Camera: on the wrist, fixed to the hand. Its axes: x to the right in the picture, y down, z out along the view.
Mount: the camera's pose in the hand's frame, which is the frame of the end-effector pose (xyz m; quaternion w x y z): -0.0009 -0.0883 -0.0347 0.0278 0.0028 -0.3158 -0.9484
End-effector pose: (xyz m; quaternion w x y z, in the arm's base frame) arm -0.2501 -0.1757 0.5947 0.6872 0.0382 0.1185 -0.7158
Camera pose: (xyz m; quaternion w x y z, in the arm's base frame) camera -0.3415 -0.1647 0.5716 0.6224 0.3354 0.1795 0.6840
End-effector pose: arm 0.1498 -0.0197 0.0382 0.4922 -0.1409 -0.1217 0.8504
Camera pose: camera 0.2336 0.0248 0.0365 0.7821 0.3814 -0.2901 -0.3983
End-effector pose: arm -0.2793 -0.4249 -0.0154 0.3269 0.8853 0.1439 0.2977
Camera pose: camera -0.3069 -0.3424 -0.0533 0.3344 -0.0169 0.7412 -0.5818
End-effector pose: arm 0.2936 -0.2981 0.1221 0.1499 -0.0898 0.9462 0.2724
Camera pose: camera 0.3085 -0.3906 0.1073 0.5616 -0.8134 -0.1054 -0.1089
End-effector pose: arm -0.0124 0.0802 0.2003 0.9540 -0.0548 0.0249 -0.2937
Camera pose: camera -0.0651 0.0050 0.1764 0.2440 0.1152 0.3534 0.8957
